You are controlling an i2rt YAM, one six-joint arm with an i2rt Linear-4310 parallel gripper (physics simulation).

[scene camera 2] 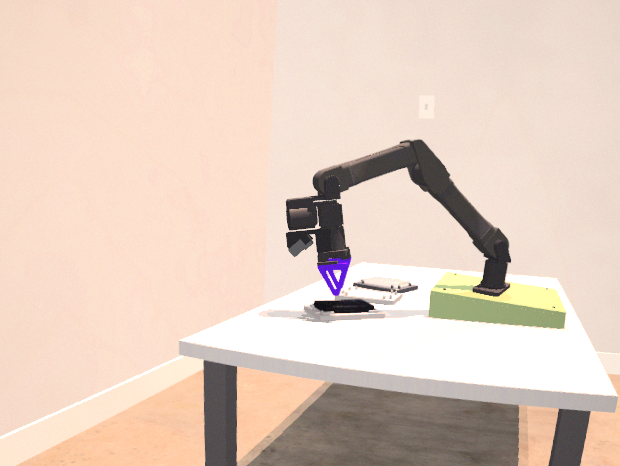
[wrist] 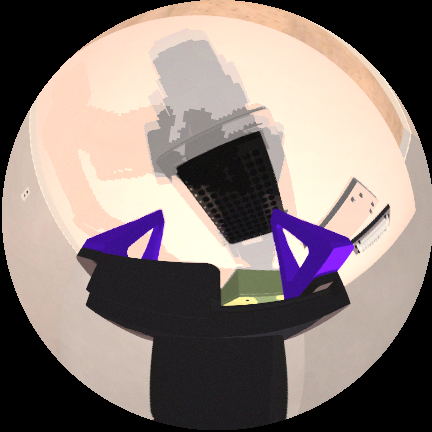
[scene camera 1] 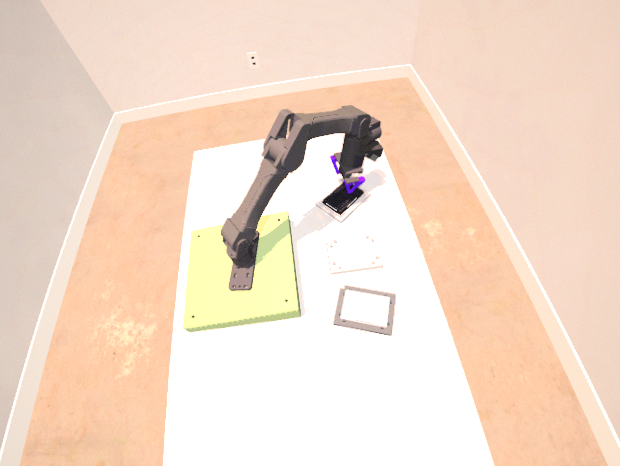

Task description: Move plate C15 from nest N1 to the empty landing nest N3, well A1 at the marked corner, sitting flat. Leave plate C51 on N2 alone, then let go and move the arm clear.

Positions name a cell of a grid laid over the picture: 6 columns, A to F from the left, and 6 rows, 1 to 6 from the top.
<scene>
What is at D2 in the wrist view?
A grey nest.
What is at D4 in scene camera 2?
The gripper.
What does the gripper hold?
Nothing.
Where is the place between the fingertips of the gripper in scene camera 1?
D3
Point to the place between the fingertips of the gripper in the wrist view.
D3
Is the gripper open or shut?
Open.
</scene>
